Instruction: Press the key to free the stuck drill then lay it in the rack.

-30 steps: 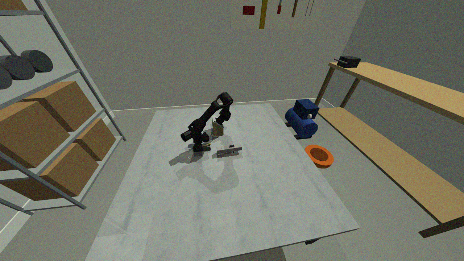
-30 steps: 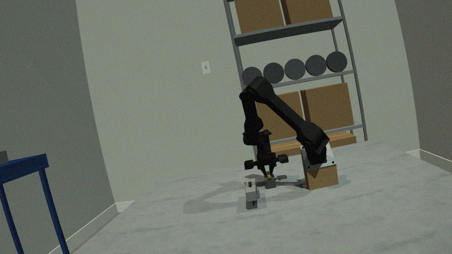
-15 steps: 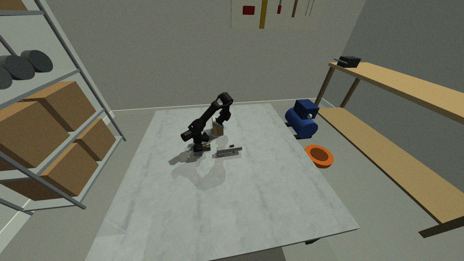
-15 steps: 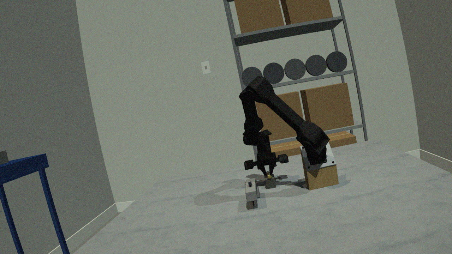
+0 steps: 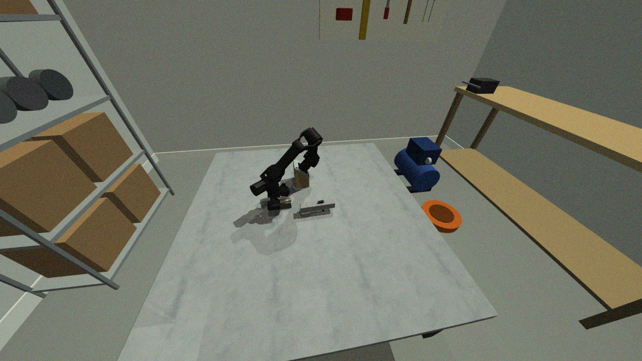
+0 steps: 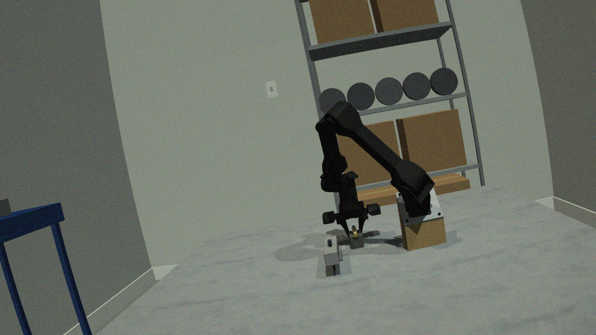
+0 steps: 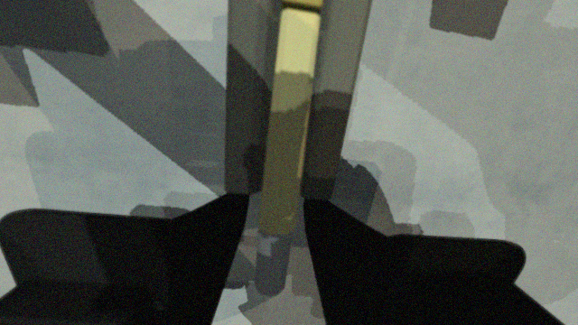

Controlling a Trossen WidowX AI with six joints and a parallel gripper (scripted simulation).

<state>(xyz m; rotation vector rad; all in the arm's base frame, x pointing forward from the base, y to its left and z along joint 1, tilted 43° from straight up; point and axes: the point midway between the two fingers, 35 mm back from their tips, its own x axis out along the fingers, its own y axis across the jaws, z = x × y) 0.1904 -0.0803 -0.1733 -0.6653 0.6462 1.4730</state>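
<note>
Now: the drill 4 cm to the left of my gripper tip and 3 cm above it. The rest, counted from my gripper tip: rack 5 cm to the left, 1 cm above; then black key 7 cm ahead, 25 cm to the left, 4 cm above; then grey fixture block 7 cm ahead, 22 cm to the left, 3 cm above.
</note>
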